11 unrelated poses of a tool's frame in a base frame.
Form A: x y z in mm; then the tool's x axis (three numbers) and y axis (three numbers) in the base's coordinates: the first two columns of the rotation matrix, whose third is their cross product.
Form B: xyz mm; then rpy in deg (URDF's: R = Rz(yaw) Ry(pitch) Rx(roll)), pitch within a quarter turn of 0, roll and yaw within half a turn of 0. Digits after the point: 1 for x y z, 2 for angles.
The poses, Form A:
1: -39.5 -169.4 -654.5 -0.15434 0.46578 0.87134 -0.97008 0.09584 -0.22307
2: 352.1 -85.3 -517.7 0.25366 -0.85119 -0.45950 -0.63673 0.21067 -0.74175
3: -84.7 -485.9 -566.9 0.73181 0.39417 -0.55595 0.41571 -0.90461 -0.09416
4: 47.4 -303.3 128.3 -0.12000 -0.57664 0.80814 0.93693 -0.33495 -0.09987
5: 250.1 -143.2 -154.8 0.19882 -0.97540 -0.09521 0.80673 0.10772 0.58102
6: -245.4 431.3 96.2 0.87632 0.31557 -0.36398 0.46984 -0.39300 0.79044
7: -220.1 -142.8 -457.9 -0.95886 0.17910 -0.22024 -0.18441 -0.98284 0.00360
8: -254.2 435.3 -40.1 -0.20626 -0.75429 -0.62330 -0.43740 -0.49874 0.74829
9: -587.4 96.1 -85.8 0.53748 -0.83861 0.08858 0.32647 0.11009 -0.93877
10: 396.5 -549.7 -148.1 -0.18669 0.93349 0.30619 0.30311 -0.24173 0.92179
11: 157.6 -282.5 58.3 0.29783 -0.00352 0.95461 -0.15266 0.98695 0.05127
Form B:
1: -39.5 -169.4 -654.5 -27.04 -60.61 108.33
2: 352.1 -85.3 -517.7 -123.37 27.35 -73.41
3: -84.7 -485.9 -566.9 -173.50 33.78 28.31
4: 47.4 -303.3 128.3 -9.76 -53.91 -101.76
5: 250.1 -143.2 -154.8 35.71 5.46 -78.48
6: -245.4 431.3 96.2 121.93 21.34 19.80
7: -220.1 -142.8 -457.9 0.21 12.72 169.42
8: -254.2 435.3 -40.1 106.88 38.56 -105.29
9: -587.4 96.1 -85.8 -70.47 -5.08 -57.34
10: 396.5 -549.7 -148.1 104.47 -17.83 101.31
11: 157.6 -282.5 58.3 9.91 -72.67 -0.68
